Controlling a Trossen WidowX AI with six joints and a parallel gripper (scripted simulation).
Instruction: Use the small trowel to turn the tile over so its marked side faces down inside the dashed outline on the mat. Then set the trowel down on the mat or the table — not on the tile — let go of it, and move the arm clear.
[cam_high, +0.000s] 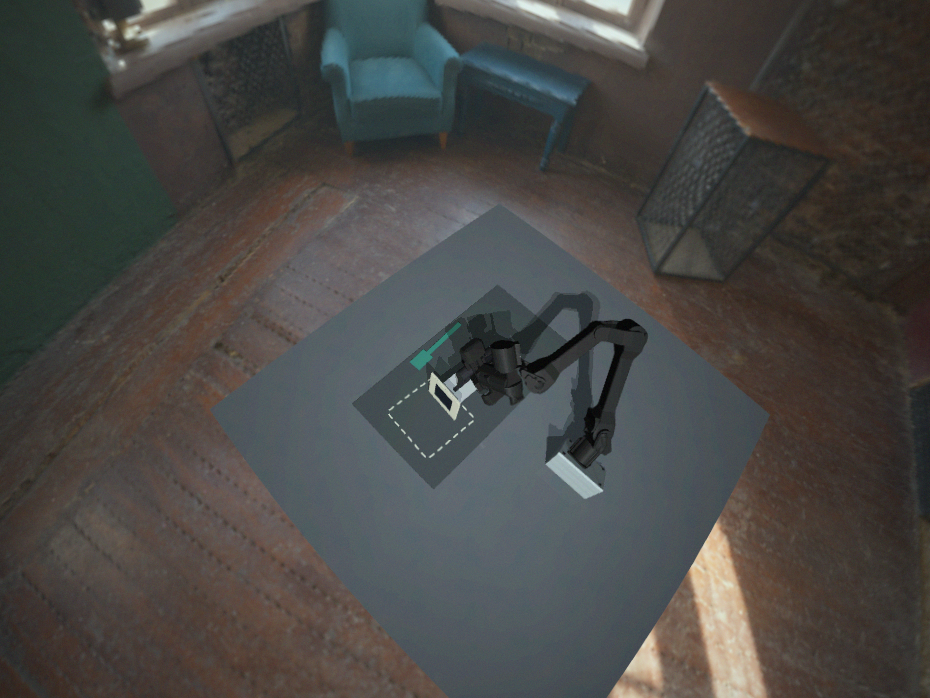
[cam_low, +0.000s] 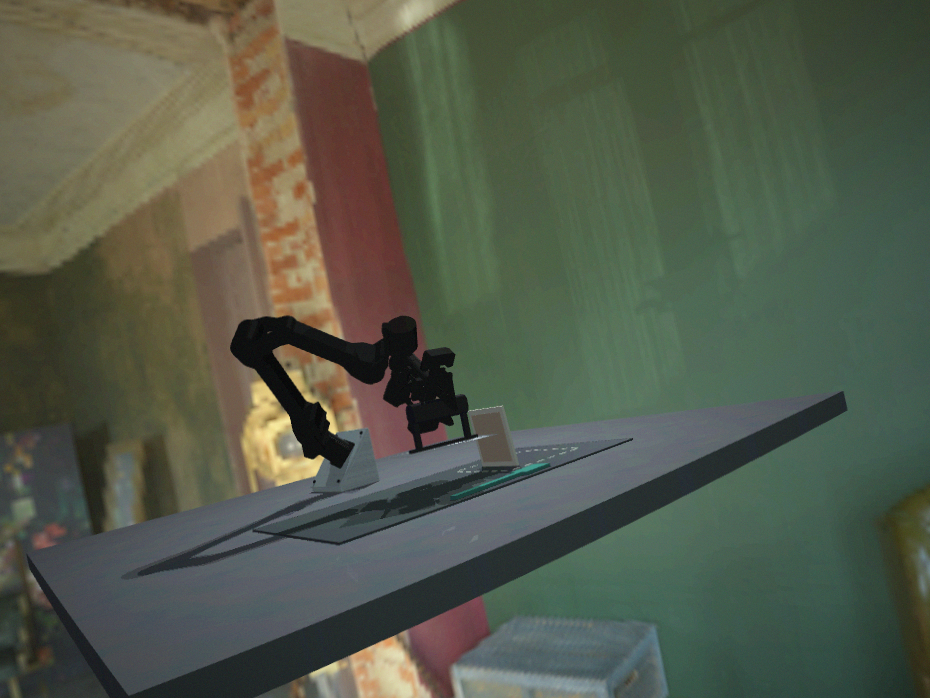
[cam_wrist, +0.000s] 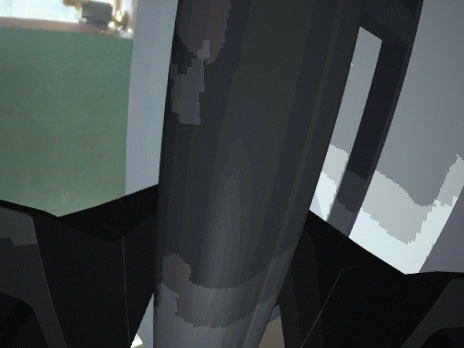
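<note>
The square tile is 9 cm to the left of my gripper tip, 6 cm below it and 2 cm behind it. The rest, counted from my gripper tip: dark mat: 14 cm below, 4 cm to the right, 1 cm ahead.
</note>
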